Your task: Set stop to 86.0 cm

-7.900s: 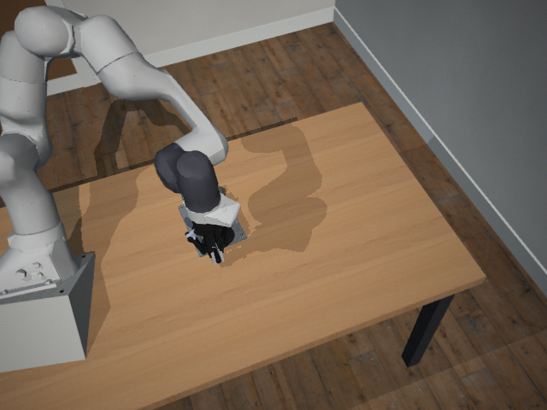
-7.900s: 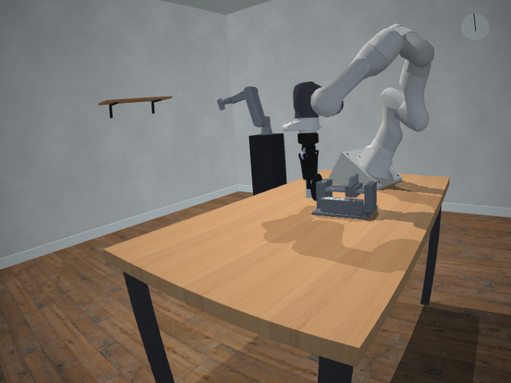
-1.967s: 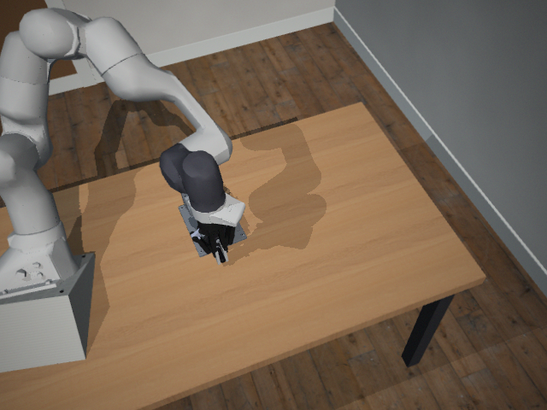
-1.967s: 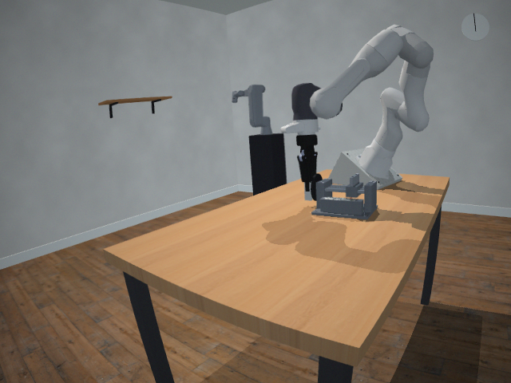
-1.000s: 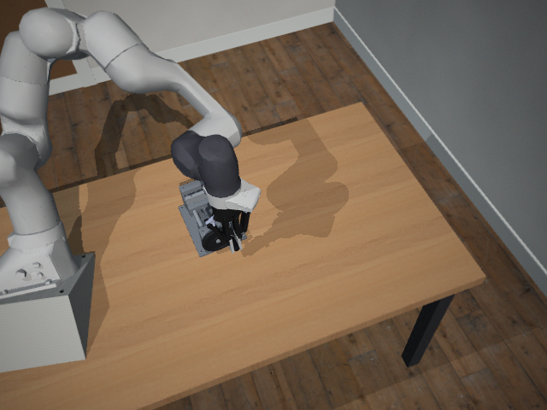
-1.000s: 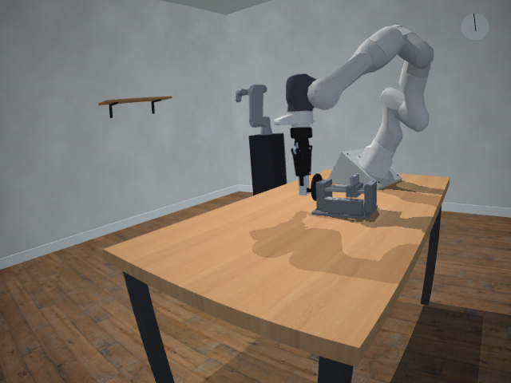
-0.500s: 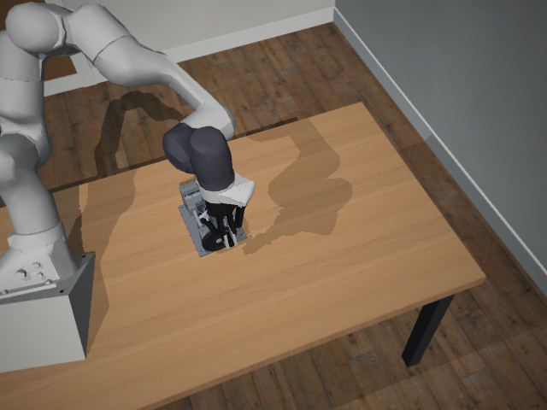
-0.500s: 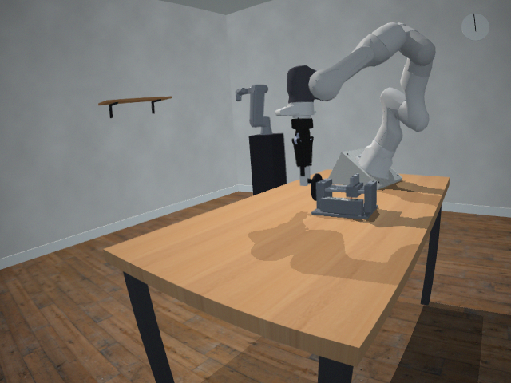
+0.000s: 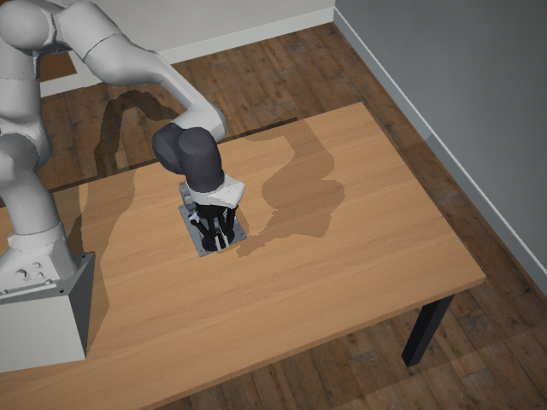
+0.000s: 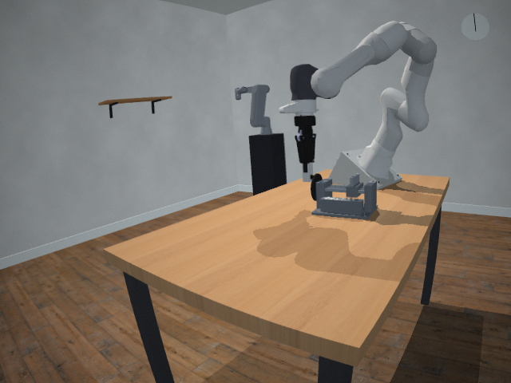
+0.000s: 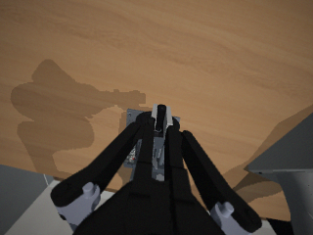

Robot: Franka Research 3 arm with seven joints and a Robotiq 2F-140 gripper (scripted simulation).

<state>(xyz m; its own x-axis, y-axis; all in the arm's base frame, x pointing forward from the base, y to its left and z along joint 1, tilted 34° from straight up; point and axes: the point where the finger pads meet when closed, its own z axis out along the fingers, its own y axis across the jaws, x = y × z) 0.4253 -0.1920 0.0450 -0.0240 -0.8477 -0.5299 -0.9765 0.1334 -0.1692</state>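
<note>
My hand is 3 cm above the black handwheel and 2 cm to the right of it. From my hand the other things lie so: sliding stop block 18 cm to the left, 4 cm below, 1 cm ahead.
</note>
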